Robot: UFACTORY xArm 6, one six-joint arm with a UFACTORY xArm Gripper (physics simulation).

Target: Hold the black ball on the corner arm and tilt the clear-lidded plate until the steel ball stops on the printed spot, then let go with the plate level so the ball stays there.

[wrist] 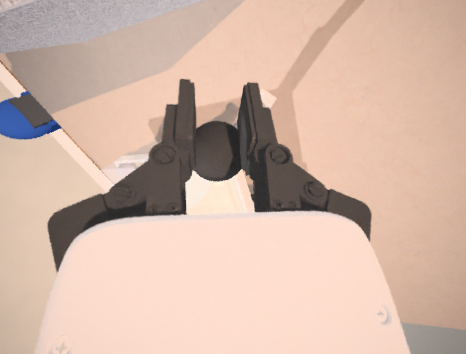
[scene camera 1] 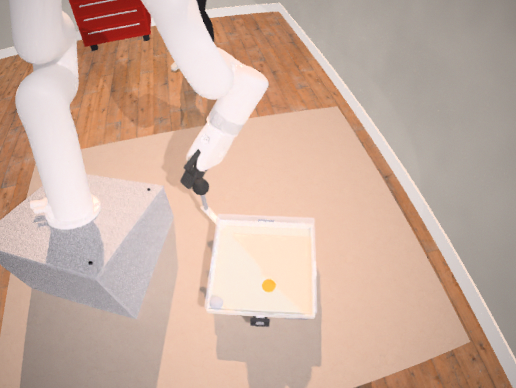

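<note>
The black ball [scene camera 1: 200, 186] [wrist: 218, 151] sits on the end of the corner arm [scene camera 1: 204, 201], which runs to the plate's upper left corner in the scene view. My gripper [scene camera 1: 194, 182] [wrist: 218, 101] is shut on the black ball, with a dark finger on each side of it. The clear-lidded plate [scene camera 1: 316, 265] has pale walls and a cream floor. The orange printed spot [scene camera 1: 268, 285] lies right of and below the plate's middle. The steel ball [scene camera 1: 216, 301] is in the plate's lower left corner, apart from the spot. Most of the plate is hidden in the wrist view.
A grey block [scene camera 1: 145, 250] carries the robot's base, left of the plate. A small black part [scene camera 1: 259, 321] is at the plate's lower edge. A red drawer cabinet [scene camera 1: 112, 31] stands at the back. A blue object [wrist: 22, 122] shows at the wrist view's left edge.
</note>
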